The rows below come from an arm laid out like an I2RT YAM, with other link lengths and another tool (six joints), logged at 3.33 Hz.
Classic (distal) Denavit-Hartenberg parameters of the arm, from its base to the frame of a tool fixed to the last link. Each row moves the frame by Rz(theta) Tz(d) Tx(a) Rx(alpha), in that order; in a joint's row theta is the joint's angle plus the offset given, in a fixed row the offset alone. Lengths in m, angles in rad.
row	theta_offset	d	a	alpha
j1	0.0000	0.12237	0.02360	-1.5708
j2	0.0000	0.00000	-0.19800	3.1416
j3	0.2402	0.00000	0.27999	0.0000
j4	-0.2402	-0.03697	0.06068	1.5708
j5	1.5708	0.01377	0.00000	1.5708
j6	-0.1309	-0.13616	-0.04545	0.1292
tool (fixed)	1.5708	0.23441	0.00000	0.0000
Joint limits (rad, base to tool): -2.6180..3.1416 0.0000..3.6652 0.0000..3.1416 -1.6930..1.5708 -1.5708..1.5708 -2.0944..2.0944
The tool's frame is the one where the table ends.
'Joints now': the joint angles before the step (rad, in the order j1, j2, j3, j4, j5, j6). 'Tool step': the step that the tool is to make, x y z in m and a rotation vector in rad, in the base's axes. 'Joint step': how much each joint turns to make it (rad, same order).
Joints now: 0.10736 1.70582 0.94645 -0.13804 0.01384 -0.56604
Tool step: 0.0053 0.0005 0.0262 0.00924 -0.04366 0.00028
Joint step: -0.00136 -0.05823 0.02595 -0.03980 -0.00454 0.00165
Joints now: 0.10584 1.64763 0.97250 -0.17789 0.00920 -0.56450
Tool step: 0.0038 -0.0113 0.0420 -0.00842 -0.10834 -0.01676
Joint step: -0.02885 -0.12894 -0.00447 -0.01710 0.00469 -0.02138
